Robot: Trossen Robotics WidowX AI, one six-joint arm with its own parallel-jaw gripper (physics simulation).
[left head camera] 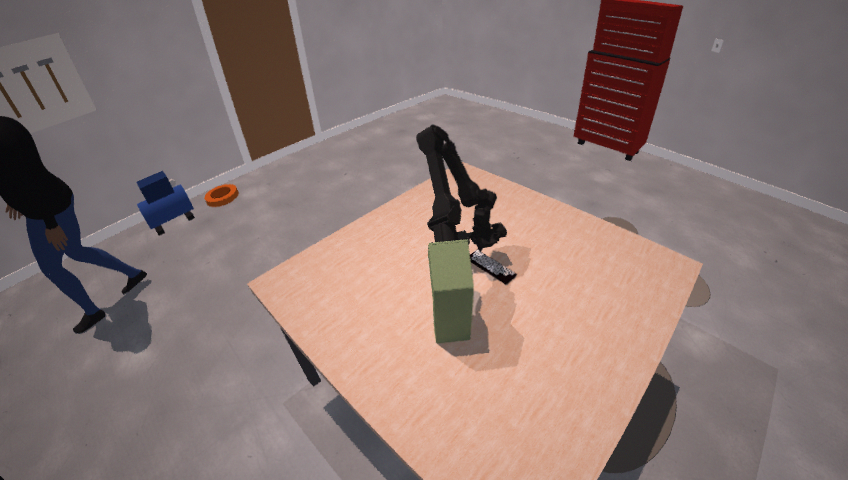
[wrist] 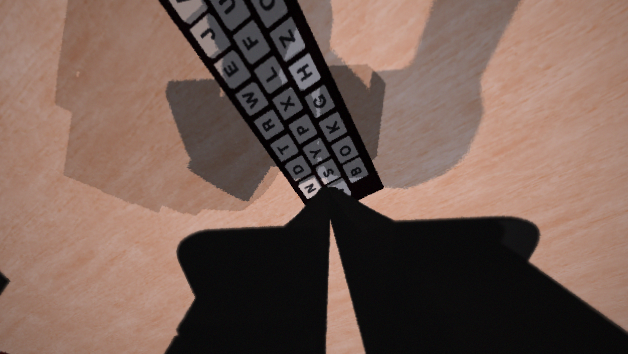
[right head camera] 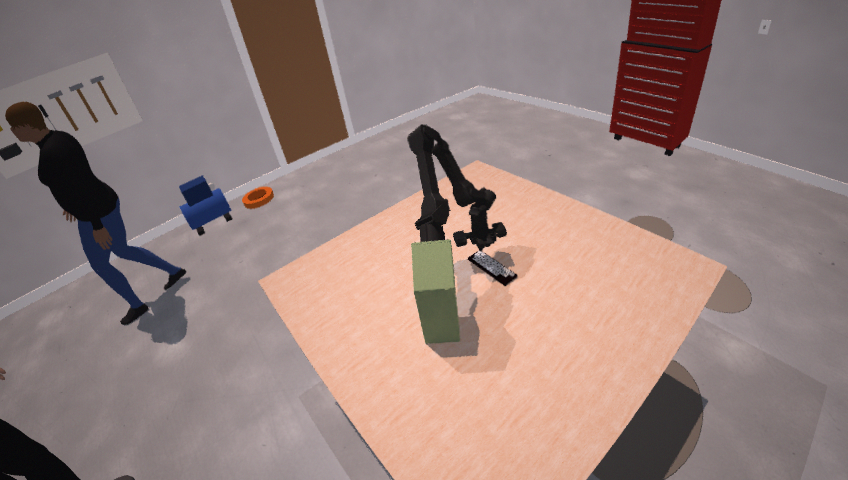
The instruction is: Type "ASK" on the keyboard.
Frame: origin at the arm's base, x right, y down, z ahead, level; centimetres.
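Seen in the pictures: gripper, between the fingertips: (left head camera: 479,250) (wrist: 328,193) (right head camera: 480,251); arm's base, origin of its link: (left head camera: 446,246) (right head camera: 432,246).
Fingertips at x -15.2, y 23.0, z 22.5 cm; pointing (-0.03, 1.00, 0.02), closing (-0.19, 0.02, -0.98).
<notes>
Offsets run from my fingertips to a thing's top centre. "spot": to the spot under its first point. Level surfaces: height alone.
A black keyboard @(dx +6.0, dy +2.8, dz +1.5 cm) (left head camera: 495,267) (right head camera: 492,268) (wrist: 370,188) with grey letter keys lies at a slant on the table. My gripper (left head camera: 480,248) (right head camera: 481,246) (wrist: 327,193) is shut and empty and points down at the keyboard's far end. In the wrist view its tips overlap the last key of the middle row @(spot: dx -1.4, dy +2.8, dz -1.0 cm) (wrist: 341,188), beside the N key @(dx -0.8, dy +2.8, dz +1.4 cm) (wrist: 310,188); that key's letter is mostly hidden. The S key @(dx +0.2, dy +2.8, dz -0.3 cm) (wrist: 328,172) shows just above the tips, and the K key @(dx +3.4, dy +2.8, dz -1.3 cm) (wrist: 333,127) farther up in the outer row. Whether the tips touch a key I cannot tell.
A tall green block (left head camera: 452,309) (right head camera: 437,312) stands on the wooden table @(dy +4.6 cm) (left head camera: 565,368) (right head camera: 565,368), near the keyboard on its left. A person (left head camera: 35,178) (right head camera: 74,172) is on the floor at the left. A red tool cabinet (left head camera: 621,101) (right head camera: 657,95) stands by the wall.
</notes>
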